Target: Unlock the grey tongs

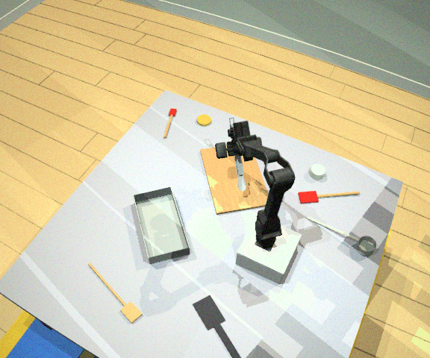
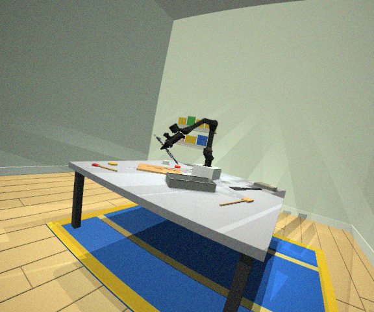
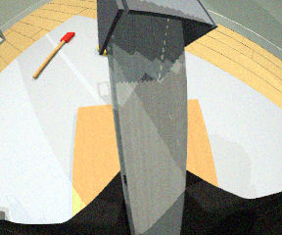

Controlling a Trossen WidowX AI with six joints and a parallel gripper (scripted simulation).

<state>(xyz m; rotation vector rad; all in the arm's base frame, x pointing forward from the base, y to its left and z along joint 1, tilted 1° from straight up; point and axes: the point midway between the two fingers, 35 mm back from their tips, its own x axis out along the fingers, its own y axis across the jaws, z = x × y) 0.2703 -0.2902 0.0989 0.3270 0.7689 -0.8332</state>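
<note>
Right now my gripper tip is 17 cm above the wooden board, 2 cm to the right of it and 2 cm past it. Also, from my gripper tip: roasting tin (39 cm to the left, 15 cm below, 13 cm ahead); then dark spatula (67 cm to the left, 28 cm behind, 17 cm below).
</note>
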